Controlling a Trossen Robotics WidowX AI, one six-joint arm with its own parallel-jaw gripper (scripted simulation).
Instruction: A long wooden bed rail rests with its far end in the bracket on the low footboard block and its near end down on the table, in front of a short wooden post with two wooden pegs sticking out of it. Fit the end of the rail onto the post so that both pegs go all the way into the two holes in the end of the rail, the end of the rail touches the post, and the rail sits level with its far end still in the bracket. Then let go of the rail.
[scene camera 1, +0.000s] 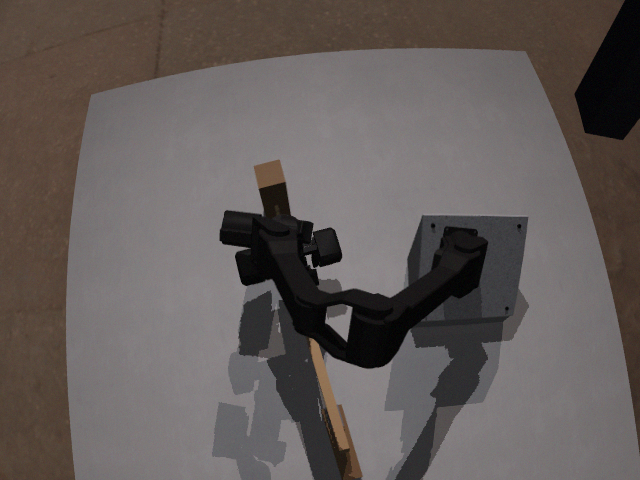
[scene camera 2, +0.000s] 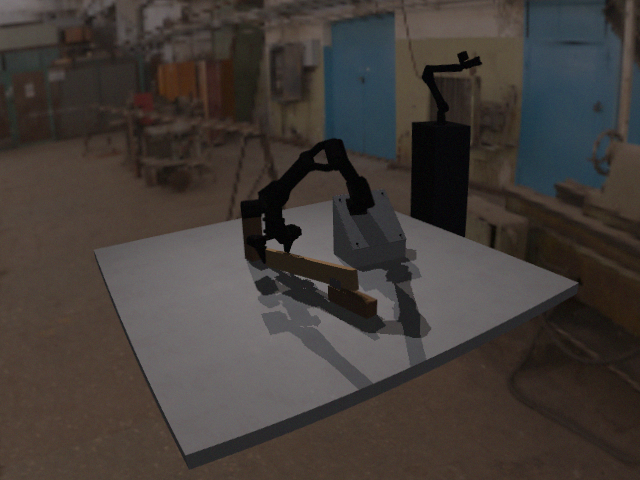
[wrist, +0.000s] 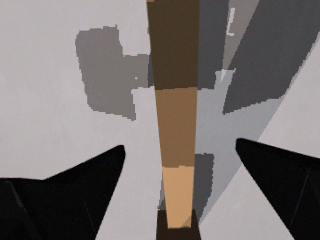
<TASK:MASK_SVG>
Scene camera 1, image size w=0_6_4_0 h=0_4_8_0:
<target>my gripper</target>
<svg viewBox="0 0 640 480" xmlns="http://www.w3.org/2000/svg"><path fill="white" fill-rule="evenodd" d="M251 248L239 251L235 255L240 280L245 286L264 282L266 279L250 261ZM331 227L314 231L311 243L302 243L298 251L301 262L316 286L319 286L317 270L311 269L310 265L307 265L305 256L311 254L313 268L340 262L342 259L342 251L336 232Z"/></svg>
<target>wooden rail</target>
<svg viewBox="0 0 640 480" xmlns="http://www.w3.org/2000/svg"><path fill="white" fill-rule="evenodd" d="M305 336L326 403L326 410L331 421L333 434L339 447L338 450L340 454L349 452L348 440L337 410L337 403L328 380L329 376L319 344L314 339Z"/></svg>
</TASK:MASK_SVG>
